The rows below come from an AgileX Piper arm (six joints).
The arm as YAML. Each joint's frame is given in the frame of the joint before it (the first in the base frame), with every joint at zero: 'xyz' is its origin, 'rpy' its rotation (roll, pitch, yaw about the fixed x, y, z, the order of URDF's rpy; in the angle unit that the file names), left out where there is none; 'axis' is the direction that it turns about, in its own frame. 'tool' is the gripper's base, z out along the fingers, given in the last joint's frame.
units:
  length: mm
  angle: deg
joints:
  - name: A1
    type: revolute
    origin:
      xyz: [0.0, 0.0, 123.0]
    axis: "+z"
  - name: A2
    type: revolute
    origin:
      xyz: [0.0, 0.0, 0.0]
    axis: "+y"
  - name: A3
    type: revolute
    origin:
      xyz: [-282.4, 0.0, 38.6]
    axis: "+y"
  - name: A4
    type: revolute
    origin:
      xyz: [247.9, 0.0, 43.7]
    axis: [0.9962, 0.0, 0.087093]
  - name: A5
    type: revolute
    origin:
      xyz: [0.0, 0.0, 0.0]
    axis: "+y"
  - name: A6
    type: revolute
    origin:
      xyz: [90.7, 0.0, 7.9]
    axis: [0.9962, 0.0, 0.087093]
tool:
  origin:
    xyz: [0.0, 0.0, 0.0]
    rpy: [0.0, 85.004, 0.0]
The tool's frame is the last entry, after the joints.
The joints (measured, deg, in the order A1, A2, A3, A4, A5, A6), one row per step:
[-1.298 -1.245 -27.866 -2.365 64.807 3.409]
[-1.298 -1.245 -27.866 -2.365 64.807 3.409]
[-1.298 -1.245 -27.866 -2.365 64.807 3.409]
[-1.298 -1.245 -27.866 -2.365 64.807 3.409]
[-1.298 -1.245 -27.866 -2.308 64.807 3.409]
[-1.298 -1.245 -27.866 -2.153 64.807 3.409]
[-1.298 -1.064 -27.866 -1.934 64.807 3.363]
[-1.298 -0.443 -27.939 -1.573 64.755 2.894]
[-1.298 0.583 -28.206 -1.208 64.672 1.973]
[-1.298 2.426 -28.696 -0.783 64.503 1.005]
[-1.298 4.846 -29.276 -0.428 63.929 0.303]
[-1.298 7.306 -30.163 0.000 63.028 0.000]
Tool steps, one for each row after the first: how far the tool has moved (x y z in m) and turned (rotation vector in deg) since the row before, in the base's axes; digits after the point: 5 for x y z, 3 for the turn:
[0.00000 0.00000 0.00000 0.000 0.000 0.000]
[0.00000 0.00000 0.00000 0.000 0.000 0.000]
[0.00000 0.00000 0.00000 0.000 0.000 0.000]
[0.00000 0.00008 0.00000 0.047 -0.001 0.032]
[0.00001 0.00022 -0.00001 0.128 -0.003 0.087]
[0.00047 0.00030 0.00002 0.146 0.179 0.146]
[0.00149 0.00049 0.00050 -0.090 0.511 0.444]
[0.00220 0.00048 0.00150 -0.462 0.707 0.684]
[0.00406 0.00052 0.00270 -0.429 1.209 0.749]
[0.00595 0.00038 0.00353 -0.251 1.279 0.576]
[0.00616 0.00047 0.00525 0.141 0.670 0.381]

